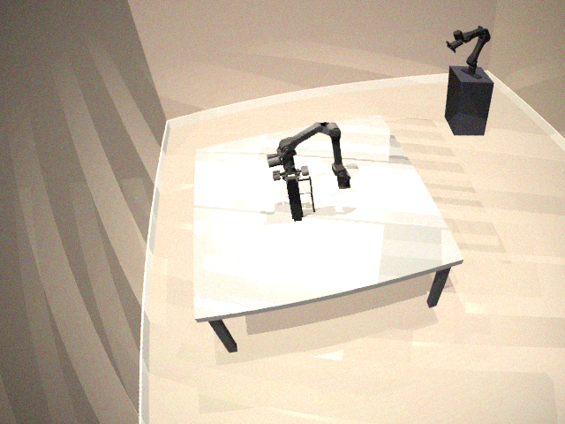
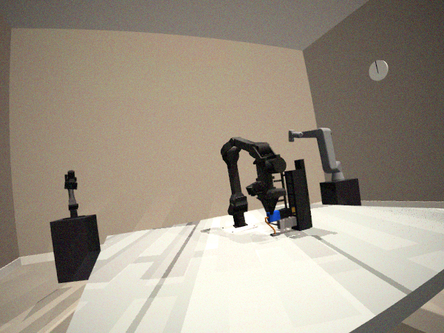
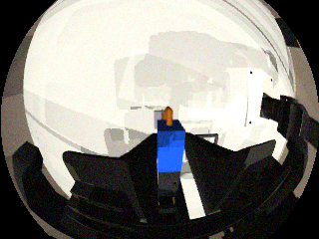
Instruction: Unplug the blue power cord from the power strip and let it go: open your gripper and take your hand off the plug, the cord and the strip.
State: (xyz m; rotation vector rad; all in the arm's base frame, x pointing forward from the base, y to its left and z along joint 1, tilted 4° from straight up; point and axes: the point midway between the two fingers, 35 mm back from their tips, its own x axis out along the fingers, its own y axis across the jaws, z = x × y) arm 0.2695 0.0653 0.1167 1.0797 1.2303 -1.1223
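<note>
My gripper tip is 1 cm past the blue plug and 3 cm to the right of it.
</note>
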